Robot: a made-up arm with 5 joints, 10 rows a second.
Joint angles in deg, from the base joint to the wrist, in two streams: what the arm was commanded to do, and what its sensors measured. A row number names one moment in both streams.
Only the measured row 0 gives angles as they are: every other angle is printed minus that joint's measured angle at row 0.
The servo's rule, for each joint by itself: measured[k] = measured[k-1] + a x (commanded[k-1-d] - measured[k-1]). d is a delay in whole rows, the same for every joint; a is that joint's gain. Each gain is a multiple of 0.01, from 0.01 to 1. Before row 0 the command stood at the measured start. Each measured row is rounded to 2 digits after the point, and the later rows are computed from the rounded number. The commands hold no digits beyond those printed.
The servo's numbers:
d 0
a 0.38 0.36 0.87 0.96 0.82
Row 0, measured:
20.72, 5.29, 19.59, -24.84, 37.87
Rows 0 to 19, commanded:
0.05, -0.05, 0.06, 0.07, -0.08
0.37, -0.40, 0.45, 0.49, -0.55
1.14, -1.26, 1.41, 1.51, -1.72
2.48, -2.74, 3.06, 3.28, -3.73
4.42, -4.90, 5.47, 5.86, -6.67
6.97, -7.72, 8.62, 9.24, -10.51
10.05, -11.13, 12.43, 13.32, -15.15
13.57, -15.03, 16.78, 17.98, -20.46
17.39, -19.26, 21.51, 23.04, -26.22
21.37, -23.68, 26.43, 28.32, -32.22
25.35, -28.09, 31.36, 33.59, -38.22
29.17, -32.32, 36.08, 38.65, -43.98
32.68, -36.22, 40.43, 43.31, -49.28
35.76, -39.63, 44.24, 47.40, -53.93
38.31, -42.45, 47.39, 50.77, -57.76
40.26, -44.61, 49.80, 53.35, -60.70
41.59, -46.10, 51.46, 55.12, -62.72
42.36, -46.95, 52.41, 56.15, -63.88
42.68, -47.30, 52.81, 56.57, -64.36
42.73, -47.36, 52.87, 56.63, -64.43
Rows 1 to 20, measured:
0.02, -0.02, 0.05, 0.07, -0.07
0.15, -0.16, 0.40, 0.47, -0.46
0.53, -0.56, 1.28, 1.47, -1.49
1.27, -1.34, 2.83, 3.21, -3.33
2.47, -2.62, 5.13, 5.75, -6.07
4.18, -4.46, 8.17, 9.10, -9.71
6.41, -6.86, 11.88, 13.15, -14.17
9.13, -9.80, 16.14, 17.79, -19.33
12.27, -13.21, 20.81, 22.83, -24.98
15.73, -16.98, 25.70, 28.10, -30.92
19.39, -20.98, 30.62, 33.37, -36.91
23.11, -25.06, 35.37, 38.44, -42.71
26.75, -29.08, 39.77, 43.12, -48.10
30.17, -32.88, 43.66, 47.23, -52.88
33.26, -36.33, 46.91, 50.63, -56.88
35.92, -39.31, 49.42, 53.24, -60.01
38.07, -41.75, 51.19, 55.04, -62.23
39.70, -43.62, 52.25, 56.11, -63.58
40.83, -44.94, 52.74, 56.55, -64.22
41.55, -45.81, 52.85, 56.63, -64.39

